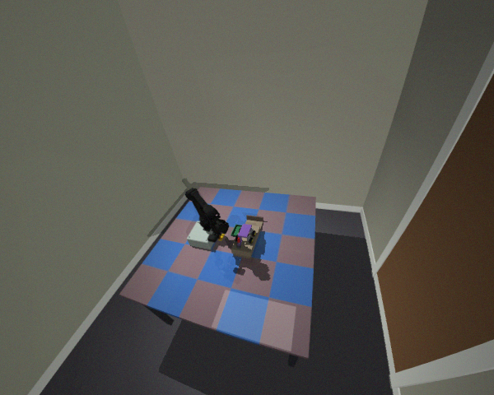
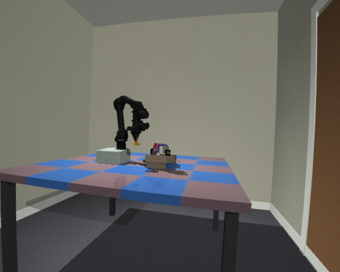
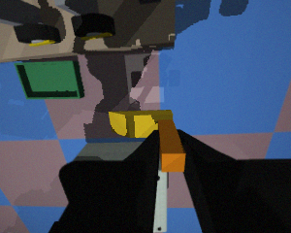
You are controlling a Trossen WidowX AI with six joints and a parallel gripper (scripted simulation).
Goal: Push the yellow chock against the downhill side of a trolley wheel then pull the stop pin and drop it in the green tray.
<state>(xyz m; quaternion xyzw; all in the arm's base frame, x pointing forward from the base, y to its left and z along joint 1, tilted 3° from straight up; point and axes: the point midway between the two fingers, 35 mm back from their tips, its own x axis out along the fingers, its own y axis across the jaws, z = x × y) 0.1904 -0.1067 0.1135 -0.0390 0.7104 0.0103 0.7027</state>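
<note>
Right now the yellow chock is 2 cm to the left of my gripper tip and 1 cm below it. Round my gripper tip: red-headed stop pin: 13 cm ahead, 3 cm to the left, 5 cm below; then ramp: 14 cm ahead, 13 cm to the left, 13 cm below; then trolley: 14 cm ahead, 13 cm to the left, 6 cm below.
</note>
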